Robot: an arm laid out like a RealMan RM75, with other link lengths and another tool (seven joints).
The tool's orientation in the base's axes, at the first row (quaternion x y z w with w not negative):
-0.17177, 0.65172, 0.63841, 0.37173
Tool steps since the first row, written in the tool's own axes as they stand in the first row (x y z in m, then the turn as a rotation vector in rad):
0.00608, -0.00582, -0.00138, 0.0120, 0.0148, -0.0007
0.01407, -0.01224, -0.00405, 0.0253, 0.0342, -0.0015
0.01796, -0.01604, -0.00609, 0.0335, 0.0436, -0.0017
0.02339, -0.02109, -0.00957, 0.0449, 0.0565, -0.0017
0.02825, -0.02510, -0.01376, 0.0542, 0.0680, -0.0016
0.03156, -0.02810, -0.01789, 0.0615, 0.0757, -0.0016
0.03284, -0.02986, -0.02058, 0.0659, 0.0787, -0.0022
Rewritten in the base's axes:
-0.00034, -0.00053, -0.00851, -0.0185, 0.0042, 0.0019
-0.00188, -0.00190, -0.01890, -0.0411, 0.0092, 0.0061
-0.00235, -0.00336, -0.02450, -0.0532, 0.0123, 0.0070
-0.00335, -0.00597, -0.03220, -0.0698, 0.0167, 0.0080
-0.00489, -0.00928, -0.03882, -0.0839, 0.0206, 0.0096
-0.00609, -0.01279, -0.04365, -0.0942, 0.0234, 0.0099
-0.00643, -0.01528, -0.04603, -0.0994, 0.0243, 0.0089

